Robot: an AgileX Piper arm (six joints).
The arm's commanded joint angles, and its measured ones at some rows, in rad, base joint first. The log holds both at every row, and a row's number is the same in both.
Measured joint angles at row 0:
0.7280, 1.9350, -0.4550, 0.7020, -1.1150, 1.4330
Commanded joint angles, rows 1 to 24:
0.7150, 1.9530, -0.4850, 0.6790, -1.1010, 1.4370
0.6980, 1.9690, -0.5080, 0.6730, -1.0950, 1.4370
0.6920, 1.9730, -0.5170, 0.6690, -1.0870, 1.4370
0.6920, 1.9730, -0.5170, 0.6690, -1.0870, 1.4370
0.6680, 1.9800, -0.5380, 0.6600, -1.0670, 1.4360
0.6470, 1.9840, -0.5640, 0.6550, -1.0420, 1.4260
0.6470, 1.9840, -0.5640, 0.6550, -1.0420, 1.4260
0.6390, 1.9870, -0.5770, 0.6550, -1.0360, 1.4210
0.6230, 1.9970, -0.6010, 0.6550, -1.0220, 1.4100
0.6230, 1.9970, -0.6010, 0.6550, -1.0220, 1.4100
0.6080, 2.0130, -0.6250, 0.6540, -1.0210, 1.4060
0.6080, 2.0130, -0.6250, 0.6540, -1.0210, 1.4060
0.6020, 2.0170, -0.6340, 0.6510, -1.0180, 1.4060
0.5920, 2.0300, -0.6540, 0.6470, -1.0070, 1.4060
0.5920, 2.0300, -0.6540, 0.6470, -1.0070, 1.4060
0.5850, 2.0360, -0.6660, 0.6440, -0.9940, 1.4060
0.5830, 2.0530, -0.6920, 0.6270, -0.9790, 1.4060
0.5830, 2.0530, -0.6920, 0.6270, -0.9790, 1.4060
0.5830, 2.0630, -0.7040, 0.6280, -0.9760, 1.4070
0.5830, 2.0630, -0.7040, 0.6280, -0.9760, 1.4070
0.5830, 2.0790, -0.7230, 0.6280, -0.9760, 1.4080
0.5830, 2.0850, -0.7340, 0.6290, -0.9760, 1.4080
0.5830, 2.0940, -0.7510, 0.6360, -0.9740, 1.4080
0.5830, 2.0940, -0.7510, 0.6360, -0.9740, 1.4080
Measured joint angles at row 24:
0.5880, 2.0840, -0.7230, 0.6400, -0.9810, 1.4200
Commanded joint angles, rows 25 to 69:
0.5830, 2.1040, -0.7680, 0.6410, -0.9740, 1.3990
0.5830, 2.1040, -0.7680, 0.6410, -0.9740, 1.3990
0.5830, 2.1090, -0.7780, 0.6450, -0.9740, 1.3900
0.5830, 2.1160, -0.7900, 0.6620, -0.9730, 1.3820
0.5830, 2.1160, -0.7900, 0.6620, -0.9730, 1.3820
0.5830, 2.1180, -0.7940, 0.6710, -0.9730, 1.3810
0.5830, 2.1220, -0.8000, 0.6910, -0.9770, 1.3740
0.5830, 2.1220, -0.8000, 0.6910, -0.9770, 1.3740
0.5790, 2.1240, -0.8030, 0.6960, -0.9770, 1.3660
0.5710, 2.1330, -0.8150, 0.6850, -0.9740, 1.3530
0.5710, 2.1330, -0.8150, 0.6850, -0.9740, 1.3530
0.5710, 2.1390, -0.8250, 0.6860, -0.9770, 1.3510
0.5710, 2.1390, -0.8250, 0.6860, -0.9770, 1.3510
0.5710, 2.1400, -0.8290, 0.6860, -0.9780, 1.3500
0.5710, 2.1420, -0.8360, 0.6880, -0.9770, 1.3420
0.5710, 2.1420, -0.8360, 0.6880, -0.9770, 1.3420
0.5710, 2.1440, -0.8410, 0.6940, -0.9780, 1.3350
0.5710, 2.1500, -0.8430, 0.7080, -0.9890, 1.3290
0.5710, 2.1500, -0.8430, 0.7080, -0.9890, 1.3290
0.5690, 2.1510, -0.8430, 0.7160, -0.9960, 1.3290
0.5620, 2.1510, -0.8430, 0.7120, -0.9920, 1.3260
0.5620, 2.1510, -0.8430, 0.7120, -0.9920, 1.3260
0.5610, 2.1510, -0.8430, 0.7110, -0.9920, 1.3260
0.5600, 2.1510, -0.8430, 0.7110, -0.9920, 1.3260
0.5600, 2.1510, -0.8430, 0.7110, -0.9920, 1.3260
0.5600, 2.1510, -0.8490, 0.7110, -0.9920, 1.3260
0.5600, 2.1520, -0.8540, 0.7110, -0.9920, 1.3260
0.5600, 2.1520, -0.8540, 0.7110, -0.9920, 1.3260
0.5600, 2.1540, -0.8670, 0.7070, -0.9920, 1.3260
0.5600, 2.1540, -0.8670, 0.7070, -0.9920, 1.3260
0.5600, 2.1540, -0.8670, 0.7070, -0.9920, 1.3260
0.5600, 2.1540, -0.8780, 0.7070, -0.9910, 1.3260
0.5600, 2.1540, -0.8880, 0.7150, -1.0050, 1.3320
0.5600, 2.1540, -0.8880, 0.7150, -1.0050, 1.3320
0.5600, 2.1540, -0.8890, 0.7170, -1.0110, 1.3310
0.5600, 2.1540, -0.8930, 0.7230, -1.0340, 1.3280
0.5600, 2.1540, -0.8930, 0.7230, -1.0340, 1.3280
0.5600, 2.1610, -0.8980, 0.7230, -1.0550, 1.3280
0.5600, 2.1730, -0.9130, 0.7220, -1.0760, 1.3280
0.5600, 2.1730, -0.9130, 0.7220, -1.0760, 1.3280
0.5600, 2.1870, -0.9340, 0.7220, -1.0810, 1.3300
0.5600, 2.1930, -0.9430, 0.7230, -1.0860, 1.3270
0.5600, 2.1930, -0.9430, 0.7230, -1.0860, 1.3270
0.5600, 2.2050, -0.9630, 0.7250, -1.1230, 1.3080
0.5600, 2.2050, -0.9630, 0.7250, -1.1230, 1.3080
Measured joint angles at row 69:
0.5740, 2.1920, -0.8990, 0.7580, -0.9860, 1.3330
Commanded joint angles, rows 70 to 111:
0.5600, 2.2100, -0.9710, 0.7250, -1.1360, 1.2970
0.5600, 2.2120, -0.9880, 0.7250, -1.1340, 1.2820
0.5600, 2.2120, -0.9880, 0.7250, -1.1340, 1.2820
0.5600, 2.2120, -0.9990, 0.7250, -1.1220, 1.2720
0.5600, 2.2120, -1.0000, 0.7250, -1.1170, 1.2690
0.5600, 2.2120, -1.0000, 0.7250, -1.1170, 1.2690
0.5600, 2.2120, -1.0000, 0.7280, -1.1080, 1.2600
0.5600, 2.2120, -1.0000, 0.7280, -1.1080, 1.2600
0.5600, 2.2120, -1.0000, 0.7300, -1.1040, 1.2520
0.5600, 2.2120, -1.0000, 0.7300, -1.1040, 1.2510
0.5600, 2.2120, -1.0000, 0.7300, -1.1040, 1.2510
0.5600, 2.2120, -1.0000, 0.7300, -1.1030, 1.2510
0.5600, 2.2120, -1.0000, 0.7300, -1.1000, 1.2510
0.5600, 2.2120, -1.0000, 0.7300, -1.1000, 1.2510
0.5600, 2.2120, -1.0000, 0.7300, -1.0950, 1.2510
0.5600, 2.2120, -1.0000, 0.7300, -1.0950, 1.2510
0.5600, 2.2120, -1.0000, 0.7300, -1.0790, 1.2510
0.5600, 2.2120, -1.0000, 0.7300, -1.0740, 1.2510
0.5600, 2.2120, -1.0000, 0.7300, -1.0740, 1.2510
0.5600, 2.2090, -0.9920, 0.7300, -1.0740, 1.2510
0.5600, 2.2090, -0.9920, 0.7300, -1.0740, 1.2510
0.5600, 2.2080, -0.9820, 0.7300, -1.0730, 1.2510
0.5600, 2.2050, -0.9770, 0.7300, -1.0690, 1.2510
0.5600, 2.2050, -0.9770, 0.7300, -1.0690, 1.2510
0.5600, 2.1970, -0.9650, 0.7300, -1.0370, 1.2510
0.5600, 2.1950, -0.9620, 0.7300, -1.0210, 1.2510
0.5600, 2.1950, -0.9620, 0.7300, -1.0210, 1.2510
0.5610, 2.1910, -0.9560, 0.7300, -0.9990, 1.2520
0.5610, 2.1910, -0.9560, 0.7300, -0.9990, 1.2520
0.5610, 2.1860, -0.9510, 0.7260, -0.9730, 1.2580
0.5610, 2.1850, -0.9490, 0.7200, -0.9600, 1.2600
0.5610, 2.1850, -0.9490, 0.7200, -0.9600, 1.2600
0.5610, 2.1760, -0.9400, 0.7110, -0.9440, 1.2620
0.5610, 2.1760, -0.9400, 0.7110, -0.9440, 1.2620
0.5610, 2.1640, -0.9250, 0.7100, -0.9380, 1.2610
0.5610, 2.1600, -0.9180, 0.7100, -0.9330, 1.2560
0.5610, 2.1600, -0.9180, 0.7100, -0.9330, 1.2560
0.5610, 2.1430, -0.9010, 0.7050, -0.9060, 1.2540
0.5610, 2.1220, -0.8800, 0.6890, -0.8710, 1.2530
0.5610, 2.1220, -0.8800, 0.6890, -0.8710, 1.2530
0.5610, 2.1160, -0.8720, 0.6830, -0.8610, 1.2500
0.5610, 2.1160, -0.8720, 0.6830, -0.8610, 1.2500
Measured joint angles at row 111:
0.5660, 2.1510, -0.8910, 0.7290, -0.8890, 1.2620
